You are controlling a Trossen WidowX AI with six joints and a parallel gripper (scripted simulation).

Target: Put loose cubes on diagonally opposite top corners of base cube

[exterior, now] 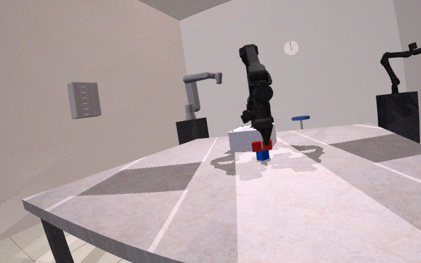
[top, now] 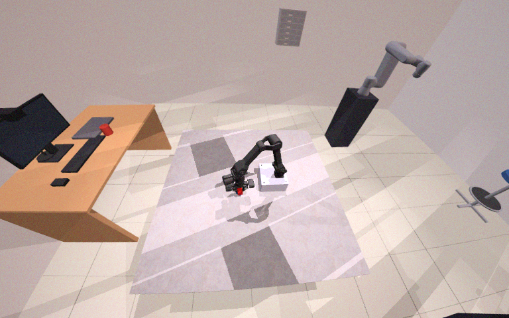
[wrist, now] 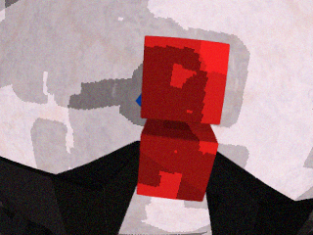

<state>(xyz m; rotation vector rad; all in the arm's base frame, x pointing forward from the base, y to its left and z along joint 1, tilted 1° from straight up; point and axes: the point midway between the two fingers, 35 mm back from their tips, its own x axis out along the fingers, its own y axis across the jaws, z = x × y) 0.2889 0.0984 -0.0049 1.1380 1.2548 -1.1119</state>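
Now: the blue base cube 40 mm below my gripper tip and 20 mm to the right of it.
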